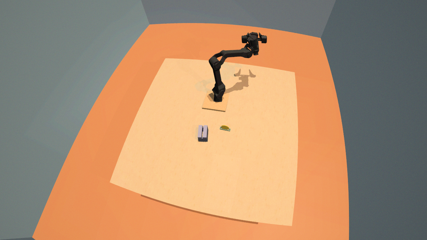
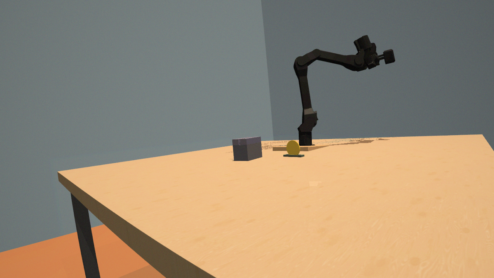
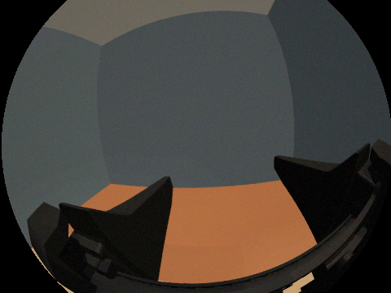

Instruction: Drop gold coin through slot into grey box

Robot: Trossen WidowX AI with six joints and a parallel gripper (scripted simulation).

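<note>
My gripper tip is 63 cm short of the gold coin, 22 cm to the left of it and 36 cm above it.
</note>
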